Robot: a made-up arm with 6 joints.
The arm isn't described. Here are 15 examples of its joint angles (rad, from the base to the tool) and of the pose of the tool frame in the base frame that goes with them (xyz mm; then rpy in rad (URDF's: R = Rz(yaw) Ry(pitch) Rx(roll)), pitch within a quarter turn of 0, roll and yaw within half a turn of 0).
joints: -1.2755 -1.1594 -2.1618 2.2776 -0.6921 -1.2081
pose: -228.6 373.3 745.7 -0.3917 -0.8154 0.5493
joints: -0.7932 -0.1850 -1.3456 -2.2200 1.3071 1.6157
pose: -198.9 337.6 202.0 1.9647 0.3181 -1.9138
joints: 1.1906 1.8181 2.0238 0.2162 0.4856 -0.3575
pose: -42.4 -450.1 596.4 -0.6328 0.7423 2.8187
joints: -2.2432 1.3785 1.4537 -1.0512 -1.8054 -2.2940
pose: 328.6 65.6 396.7 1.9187 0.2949 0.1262
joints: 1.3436 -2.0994 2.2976 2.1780 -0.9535 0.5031
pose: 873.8 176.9 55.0 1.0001 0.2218 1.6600
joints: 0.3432 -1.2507 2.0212 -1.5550 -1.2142 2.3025
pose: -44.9 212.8 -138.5 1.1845 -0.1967 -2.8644
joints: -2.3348 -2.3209 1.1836 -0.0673 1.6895 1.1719
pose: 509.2 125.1 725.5 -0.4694 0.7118 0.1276
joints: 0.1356 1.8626 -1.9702 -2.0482 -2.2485 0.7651
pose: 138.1 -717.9 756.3 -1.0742 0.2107 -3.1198
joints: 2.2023 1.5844 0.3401 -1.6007 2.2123 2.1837
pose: -26.3 -22.5 716.9 -0.7927 0.6204 1.1980
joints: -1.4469 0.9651 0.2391 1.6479 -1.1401 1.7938
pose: 251.4 117.9 -7.5 0.2764 0.4929 0.9795
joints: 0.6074 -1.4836 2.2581 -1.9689 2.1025 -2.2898
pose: -112.1 -186.7 94.0 1.9941 0.0886 -0.2000
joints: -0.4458 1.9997 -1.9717 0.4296 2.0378 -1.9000
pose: -12.8 -541.5 -352.1 -2.9147 0.1593 0.0769
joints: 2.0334 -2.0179 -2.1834 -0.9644 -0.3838 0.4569
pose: -94.8 -92.7 -233.6 -2.0919 -0.0012 1.9255
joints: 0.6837 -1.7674 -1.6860 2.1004 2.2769 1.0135
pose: 723.2 -74.9 253.1 -0.8401 -0.4840 2.9471
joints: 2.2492 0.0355 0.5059 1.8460 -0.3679 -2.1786
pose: -515.6 -134.0 165.8 -1.0662 -0.7452 1.8739
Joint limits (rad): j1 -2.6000..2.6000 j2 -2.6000..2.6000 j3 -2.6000..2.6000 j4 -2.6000..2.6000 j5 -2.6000..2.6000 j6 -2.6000..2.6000
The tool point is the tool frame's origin. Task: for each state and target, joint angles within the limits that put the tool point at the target. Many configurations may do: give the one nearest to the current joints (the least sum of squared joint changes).
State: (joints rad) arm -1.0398 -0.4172 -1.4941 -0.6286 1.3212 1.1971
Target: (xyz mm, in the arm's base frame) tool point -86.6 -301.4 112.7
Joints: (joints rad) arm -1.2690 0.1835 -1.9879 0.0732 0.8084 1.4210
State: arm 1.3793 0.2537 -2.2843 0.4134 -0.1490 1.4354
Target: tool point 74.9 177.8 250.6
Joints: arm 1.4969 -0.1670 -2.2883 0.2631 0.0712 1.6905
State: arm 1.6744 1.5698 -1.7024 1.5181 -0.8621 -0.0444
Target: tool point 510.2 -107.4 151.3
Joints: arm 1.6529 1.6627 -1.3008 1.0838 -0.4100 0.3980
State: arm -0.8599 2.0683 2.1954 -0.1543 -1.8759 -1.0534
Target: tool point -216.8 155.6 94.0
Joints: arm -0.6529 2.5360 2.2048 -0.2817 -1.1587 -0.8481
